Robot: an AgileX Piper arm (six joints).
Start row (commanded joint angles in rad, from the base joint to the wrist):
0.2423 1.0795 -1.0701 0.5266 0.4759 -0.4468
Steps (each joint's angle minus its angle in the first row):
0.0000 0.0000 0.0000 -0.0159 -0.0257 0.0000
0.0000 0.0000 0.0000 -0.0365 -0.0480 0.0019
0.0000 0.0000 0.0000 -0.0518 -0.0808 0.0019
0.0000 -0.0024 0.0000 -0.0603 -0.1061 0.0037
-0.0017 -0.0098 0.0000 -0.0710 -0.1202 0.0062
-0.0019 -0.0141 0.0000 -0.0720 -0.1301 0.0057
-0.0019 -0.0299 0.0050 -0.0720 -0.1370 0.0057
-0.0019 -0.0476 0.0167 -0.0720 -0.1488 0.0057
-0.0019 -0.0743 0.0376 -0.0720 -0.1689 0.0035
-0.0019 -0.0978 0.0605 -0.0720 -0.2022 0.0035
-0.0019 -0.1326 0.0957 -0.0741 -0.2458 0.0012
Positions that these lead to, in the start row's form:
0.2423 1.0795 -1.0701 0.5107 0.4502 -0.4468
0.2423 1.0795 -1.0701 0.4901 0.4279 -0.4449
0.2423 1.0795 -1.0701 0.4748 0.3951 -0.4449
0.2423 1.0771 -1.0701 0.4663 0.3698 -0.4431
0.2406 1.0697 -1.0701 0.4556 0.3557 -0.4406
0.2404 1.0654 -1.0701 0.4546 0.3458 -0.4411
0.2404 1.0496 -1.0651 0.4546 0.3389 -0.4411
0.2404 1.0319 -1.0534 0.4546 0.3271 -0.4411
0.2404 1.0052 -1.0325 0.4546 0.3070 -0.4433
0.2404 0.9817 -1.0096 0.4546 0.2737 -0.4433
0.2404 0.9469 -0.9744 0.4525 0.2301 -0.4456

